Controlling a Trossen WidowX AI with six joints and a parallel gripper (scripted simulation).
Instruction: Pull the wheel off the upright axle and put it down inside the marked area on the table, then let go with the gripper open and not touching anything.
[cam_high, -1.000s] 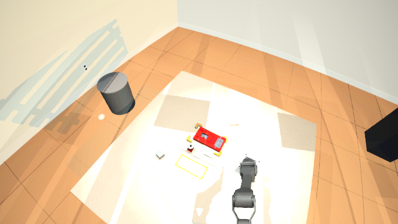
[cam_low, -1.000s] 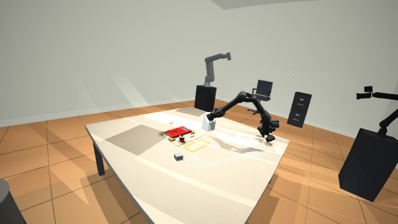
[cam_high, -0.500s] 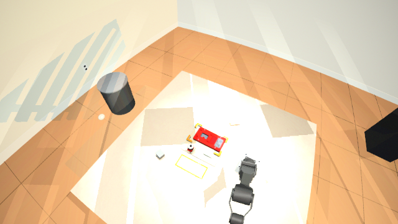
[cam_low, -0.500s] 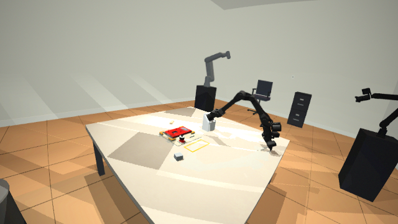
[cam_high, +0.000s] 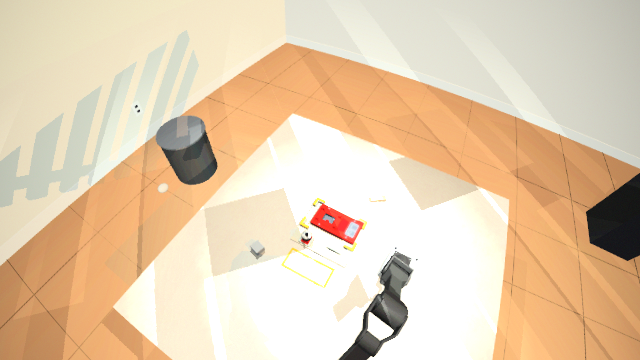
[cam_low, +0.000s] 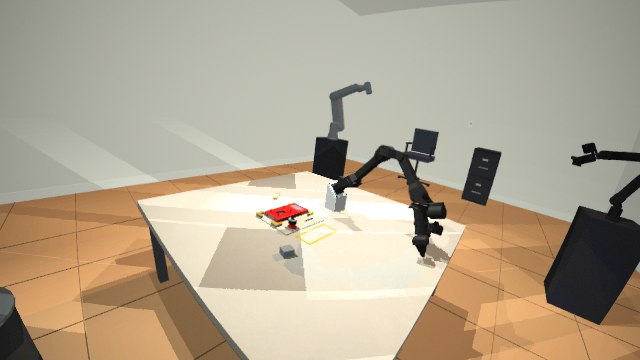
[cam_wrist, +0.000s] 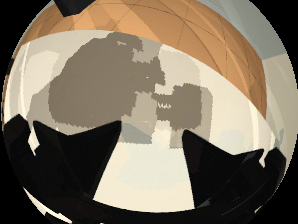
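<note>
My gripper tip is 510 mm to the left of the pale hub, 290 mm short of it and 30 mm below it.
</note>
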